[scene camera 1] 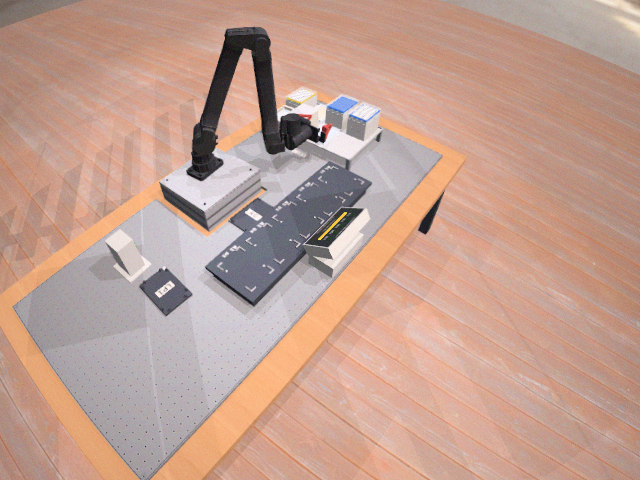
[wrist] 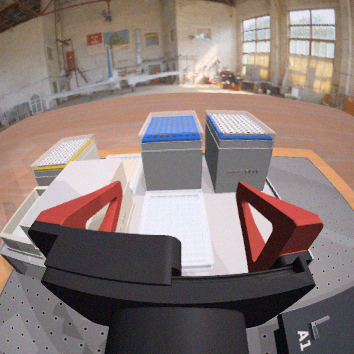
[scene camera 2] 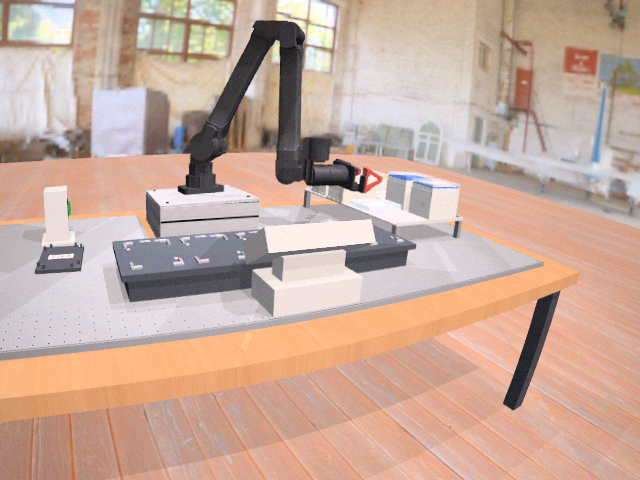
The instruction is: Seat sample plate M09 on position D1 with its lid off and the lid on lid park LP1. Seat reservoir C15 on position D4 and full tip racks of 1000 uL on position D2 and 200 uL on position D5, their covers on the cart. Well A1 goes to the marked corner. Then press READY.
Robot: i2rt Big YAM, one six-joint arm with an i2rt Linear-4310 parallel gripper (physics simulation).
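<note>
My gripper (scene camera 1: 317, 124) (scene camera 2: 373, 178) (wrist: 178, 187) is open and empty, level above the near part of the cart (scene camera 1: 356, 143) (scene camera 2: 405, 217) (wrist: 225, 217). On the cart, a clear flat plate (wrist: 175, 225) lies between the fingers in the wrist view. A white-tipped rack with blue trim (scene camera 1: 364, 119) (scene camera 2: 435, 200) (wrist: 239, 155) stands beside a blue-topped rack (scene camera 1: 342, 107) (wrist: 171, 155). A yellow-trimmed rack (scene camera 1: 301, 97) (wrist: 64, 152) stands behind a white box (wrist: 87, 182). Labels M09 and C15 are unreadable. The deck (scene camera 1: 289, 222) (scene camera 2: 180, 263) and lid park LP1 (scene camera 1: 165, 290) (scene camera 2: 59, 259) hold no labware.
A screen console (scene camera 1: 338, 227) (scene camera 2: 317, 237) stands at the deck's front edge. A white post (scene camera 1: 125, 253) (scene camera 2: 56, 211) with a green button (scene camera 2: 69, 207) stands by LP1. An open trough (wrist: 25, 220) and a cream plate (wrist: 130, 167) are on the cart.
</note>
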